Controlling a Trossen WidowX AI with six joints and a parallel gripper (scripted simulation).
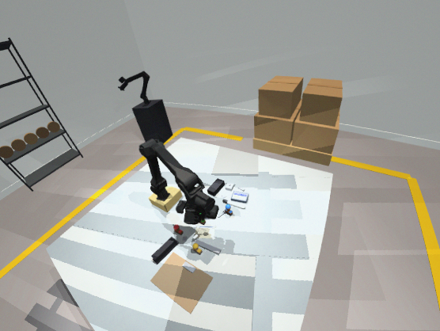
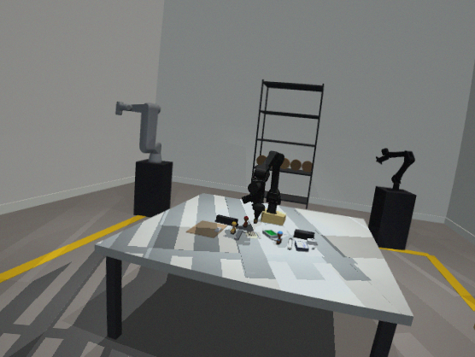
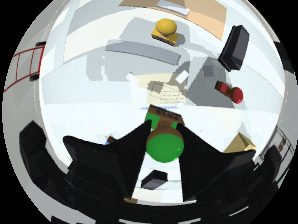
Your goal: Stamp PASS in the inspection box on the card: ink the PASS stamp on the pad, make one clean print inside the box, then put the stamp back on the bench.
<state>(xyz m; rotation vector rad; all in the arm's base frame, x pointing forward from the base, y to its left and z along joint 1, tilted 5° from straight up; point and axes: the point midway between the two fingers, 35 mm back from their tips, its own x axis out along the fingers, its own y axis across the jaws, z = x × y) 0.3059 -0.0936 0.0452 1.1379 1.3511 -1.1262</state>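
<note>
The green ink pad is 9 cm to the left of my gripper tip, 9 cm below it and 2 cm behind it. Round my gripper tip: grey bar (9 cm below, 8 cm to the right, 6 cm ahead); then white card (9 cm below, 1 cm to the right, 1 cm ahead); then green-knobbed stamp (right at my gripper tip).
</note>
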